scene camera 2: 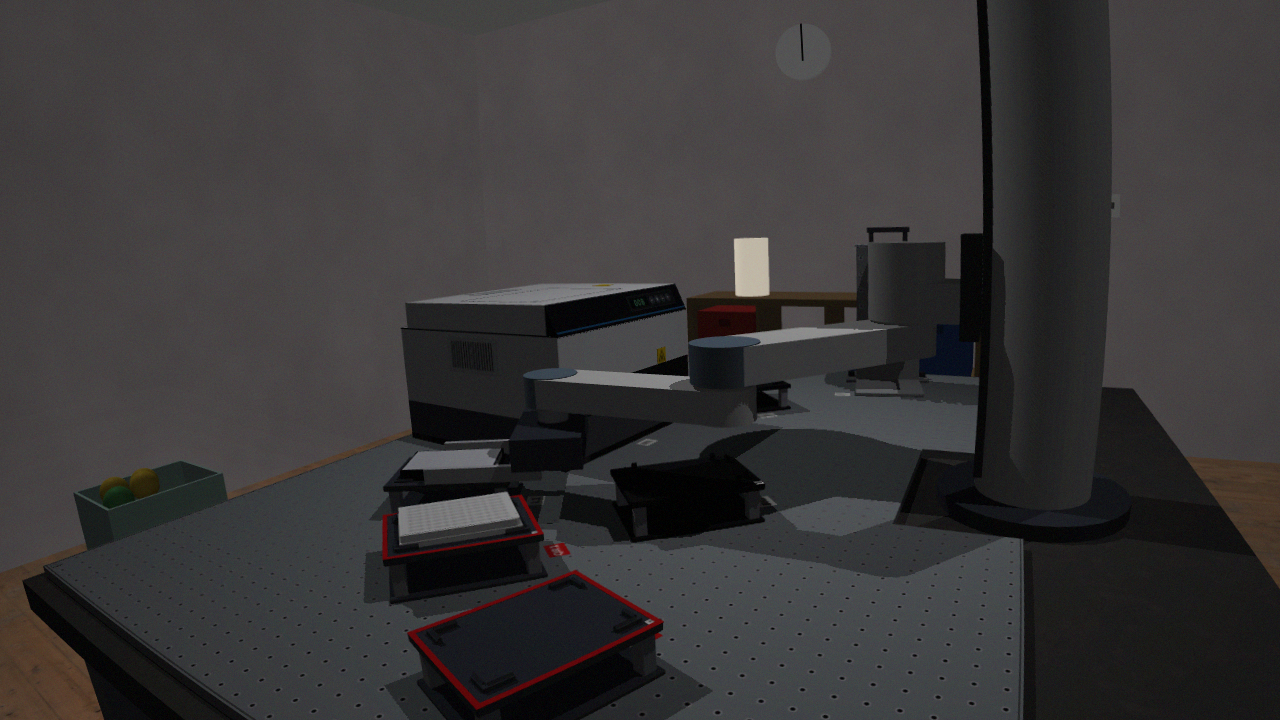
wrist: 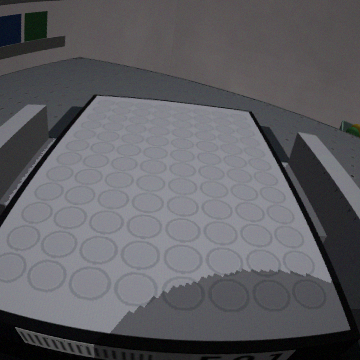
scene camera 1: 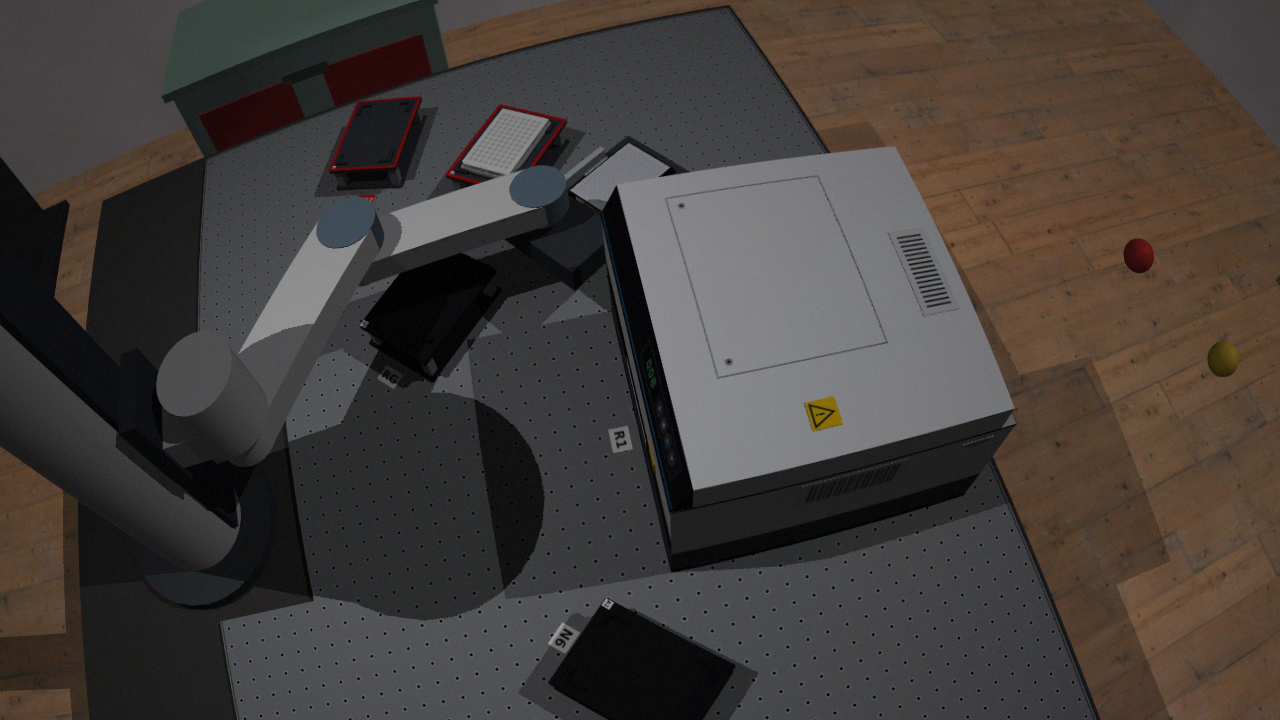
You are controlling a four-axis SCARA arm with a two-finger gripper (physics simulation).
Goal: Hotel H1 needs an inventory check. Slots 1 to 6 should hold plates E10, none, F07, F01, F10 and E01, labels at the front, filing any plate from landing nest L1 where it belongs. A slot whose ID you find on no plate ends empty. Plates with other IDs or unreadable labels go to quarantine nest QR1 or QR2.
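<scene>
A white 96-well plate sits low in a dark nest. Its front label is partly cut off in the wrist view, and its ID cannot be read surely. My gripper is shut on this plate, with a finger against each long side. A red-rimmed nest is empty. A second red-rimmed nest bears a white plate. Hotel H1 cannot be made out surely; a tall grey unit stands behind the arm.
A large white instrument stands beside the held plate, with label R1 before it. A black nest stands near the arm. Another black nest stands by label N6.
</scene>
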